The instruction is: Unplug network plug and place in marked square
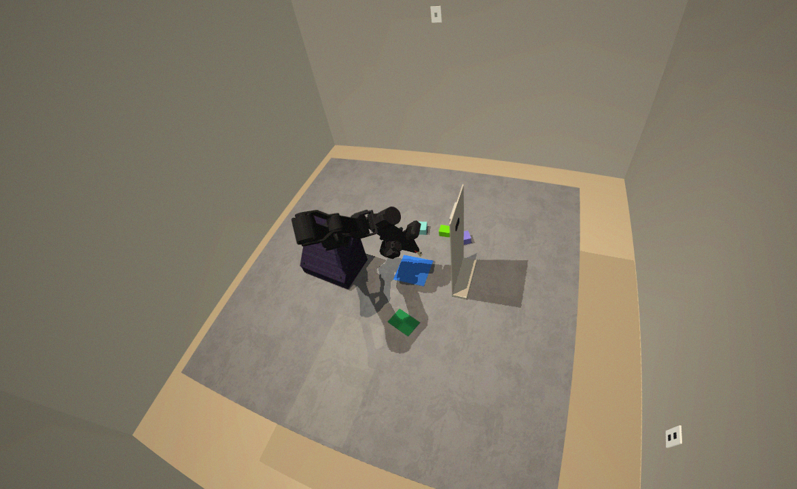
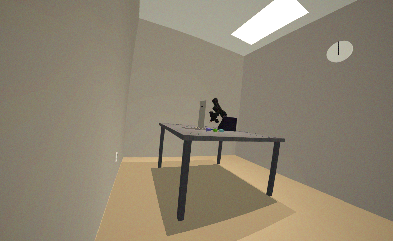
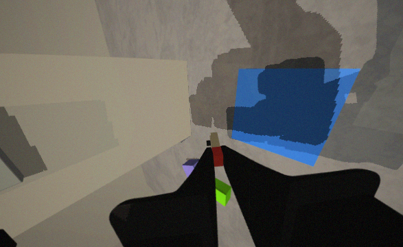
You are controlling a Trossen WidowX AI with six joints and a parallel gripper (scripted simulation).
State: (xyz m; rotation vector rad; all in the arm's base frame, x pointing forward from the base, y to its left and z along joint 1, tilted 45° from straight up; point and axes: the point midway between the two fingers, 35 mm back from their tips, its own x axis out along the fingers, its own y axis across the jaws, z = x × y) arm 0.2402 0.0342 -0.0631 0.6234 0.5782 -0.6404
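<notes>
Right now my gripper tip is 110 mm above the blue marked square, 20 mm past it and 10 mm to the left of it. Also, from my gripper tip: cyan cube: 180 mm to the left, 100 mm below, 80 mm behind; upright beige panel: 150 mm ahead, 60 mm above, 20 mm to the left; network plug: 10 mm ahead.
</notes>
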